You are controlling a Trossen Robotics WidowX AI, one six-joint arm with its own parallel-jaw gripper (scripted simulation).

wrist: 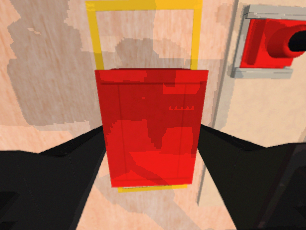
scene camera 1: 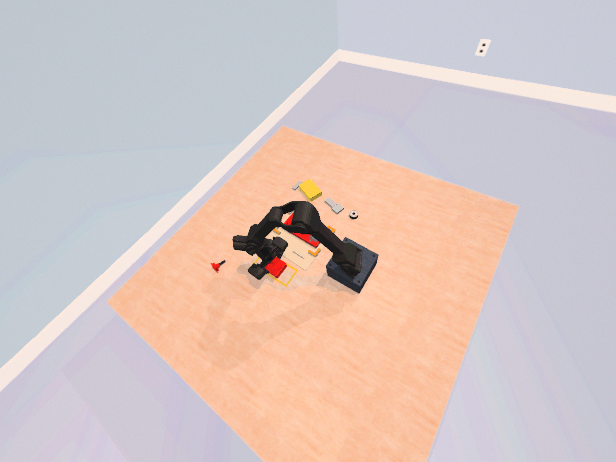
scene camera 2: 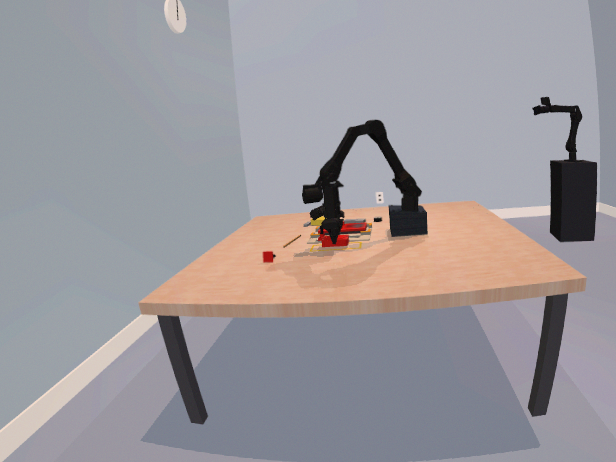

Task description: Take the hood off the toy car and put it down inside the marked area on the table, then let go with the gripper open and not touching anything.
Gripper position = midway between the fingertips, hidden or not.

Note:
The gripper [scene camera 2: 335, 241] holds a hood [wrist: 151, 117].
The gripper shows as well in the wrist view [wrist: 151, 128].

